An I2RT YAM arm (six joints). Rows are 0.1 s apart.
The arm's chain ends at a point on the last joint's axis. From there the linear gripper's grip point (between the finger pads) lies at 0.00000 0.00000 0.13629 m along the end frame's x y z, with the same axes.
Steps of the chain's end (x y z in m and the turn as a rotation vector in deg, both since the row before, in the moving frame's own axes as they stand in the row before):
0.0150 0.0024 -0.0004 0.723 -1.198 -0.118
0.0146 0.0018 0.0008 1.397 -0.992 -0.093
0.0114 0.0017 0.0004 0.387 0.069 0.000
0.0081 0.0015 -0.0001 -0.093 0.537 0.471
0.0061 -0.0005 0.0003 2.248 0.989 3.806
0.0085 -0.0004 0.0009 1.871 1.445 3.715
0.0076 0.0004 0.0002 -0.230 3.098 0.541
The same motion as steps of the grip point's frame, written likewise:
0.0121 0.0007 -0.0004 0.723 -1.198 -0.118
0.0122 -0.0015 0.0007 1.397 -0.992 -0.093
0.0116 0.0008 0.0004 0.387 0.069 0.000
0.0094 0.0017 -0.0001 -0.093 0.537 0.471
0.0086 -0.0058 0.0002 2.248 0.989 3.806
0.0121 -0.0047 0.0008 1.871 1.445 3.715
0.0150 0.0010 0.0000 -0.230 3.098 0.541

